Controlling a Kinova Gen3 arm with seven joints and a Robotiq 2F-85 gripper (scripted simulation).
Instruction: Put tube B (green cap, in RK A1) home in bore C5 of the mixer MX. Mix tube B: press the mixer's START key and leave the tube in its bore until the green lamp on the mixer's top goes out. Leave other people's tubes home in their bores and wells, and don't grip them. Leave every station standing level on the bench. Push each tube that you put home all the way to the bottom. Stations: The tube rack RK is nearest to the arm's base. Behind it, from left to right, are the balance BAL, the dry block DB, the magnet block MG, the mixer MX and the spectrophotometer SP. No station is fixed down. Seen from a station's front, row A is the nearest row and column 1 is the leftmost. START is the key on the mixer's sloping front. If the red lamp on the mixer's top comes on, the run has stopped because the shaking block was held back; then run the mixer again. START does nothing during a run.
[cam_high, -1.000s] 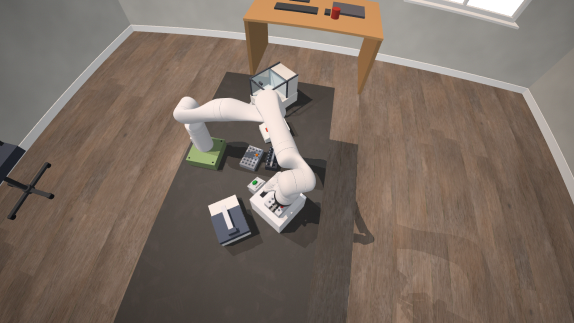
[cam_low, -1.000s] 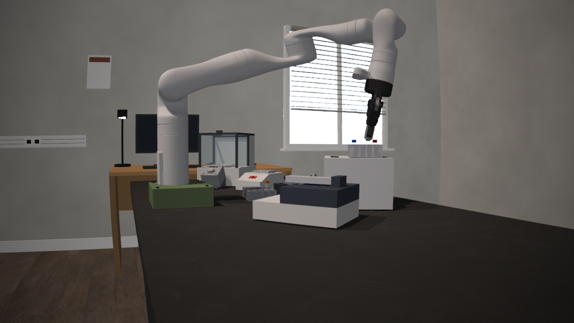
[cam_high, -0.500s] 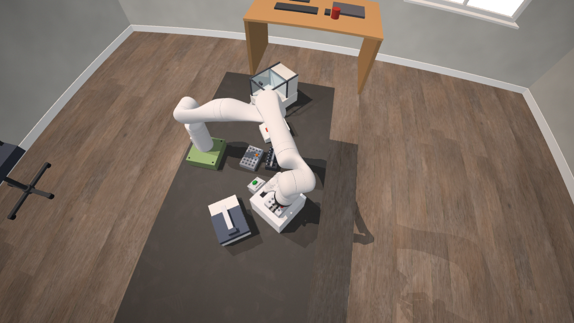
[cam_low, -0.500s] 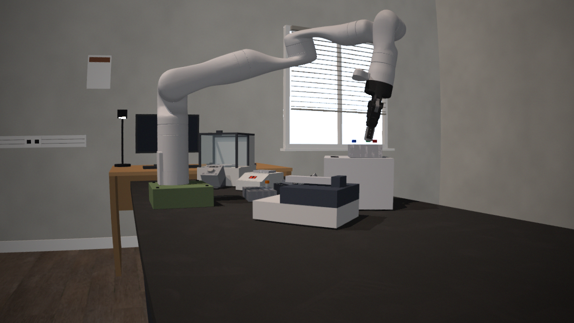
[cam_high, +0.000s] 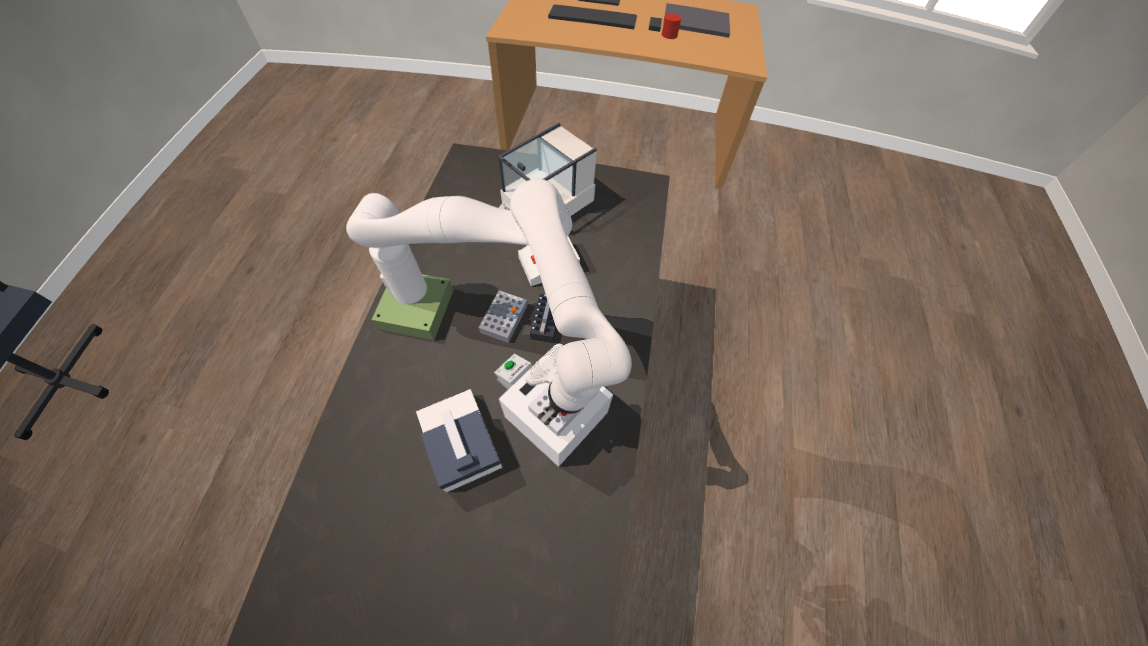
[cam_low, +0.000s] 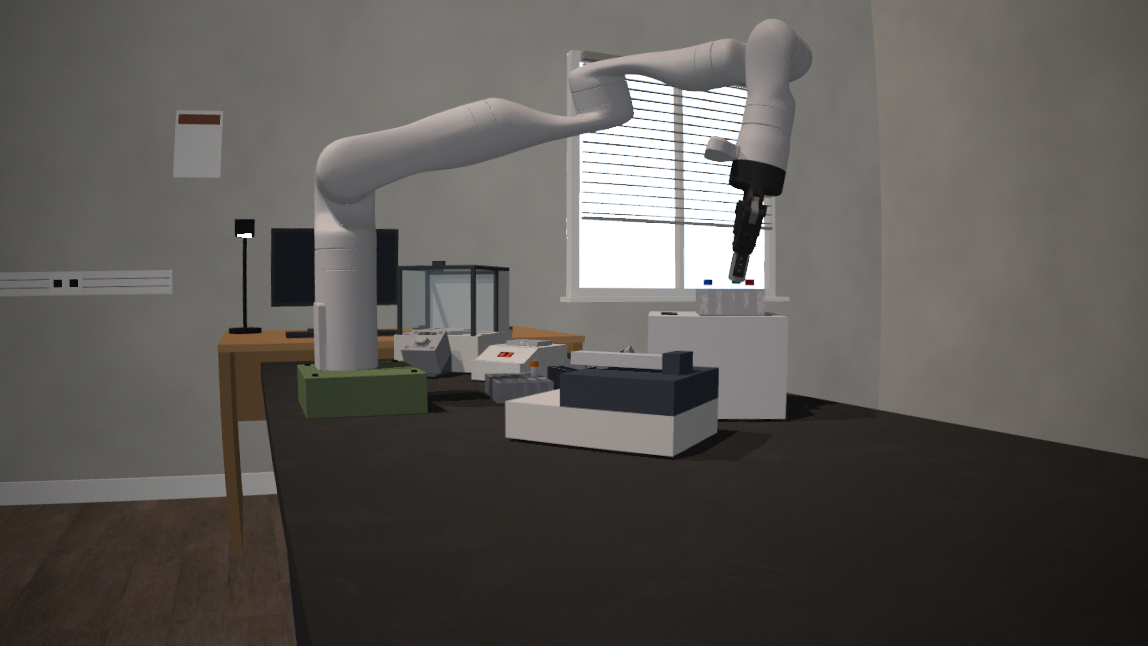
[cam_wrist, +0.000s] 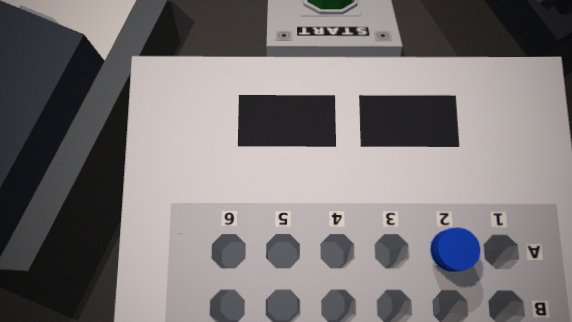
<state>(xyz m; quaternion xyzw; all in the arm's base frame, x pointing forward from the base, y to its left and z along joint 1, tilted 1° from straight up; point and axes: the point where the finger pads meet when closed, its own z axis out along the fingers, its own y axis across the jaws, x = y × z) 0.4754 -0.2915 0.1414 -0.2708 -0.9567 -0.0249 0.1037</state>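
Now: the red-capped tube 1 cm ahead of my hand, 1 cm to the right of it and 4 cm below it. The rest, counted from my hand: blue-capped tube 7 cm to the left, 4 cm below; then green start key 15 cm behind, 12 cm to the left, 13 cm below; then spectrophotometer SP 23 cm behind, 7 cm to the right, 13 cm below.
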